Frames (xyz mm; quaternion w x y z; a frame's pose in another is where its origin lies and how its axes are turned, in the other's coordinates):
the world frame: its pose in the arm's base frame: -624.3 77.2 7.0 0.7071 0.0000 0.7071 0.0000
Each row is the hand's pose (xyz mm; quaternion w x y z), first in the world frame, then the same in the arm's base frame.
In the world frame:
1: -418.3 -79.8 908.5 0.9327 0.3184 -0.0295 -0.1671
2: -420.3 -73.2 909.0 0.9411 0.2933 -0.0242 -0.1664
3: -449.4 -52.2 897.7 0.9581 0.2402 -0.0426 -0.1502
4: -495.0 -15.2 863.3 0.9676 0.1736 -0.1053 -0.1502
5: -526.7 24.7 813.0 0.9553 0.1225 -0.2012 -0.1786
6: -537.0 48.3 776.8 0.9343 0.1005 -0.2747 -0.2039
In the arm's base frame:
1: 284.2 -2.6 425.3 0.6803 0.1070 0.6386 -0.3433
2: 284.7 4.0 427.3 0.6826 0.0897 0.6484 -0.3251
3: 273.4 25.0 456.4 0.7076 0.0636 0.6473 -0.2761
4: 239.0 62.0 502.0 0.7586 0.0165 0.6097 -0.2290
5: 188.7 101.9 533.7 0.8178 -0.0397 0.5332 -0.2129
6: 152.5 125.5 544.0 0.8549 -0.0731 0.4664 -0.2152

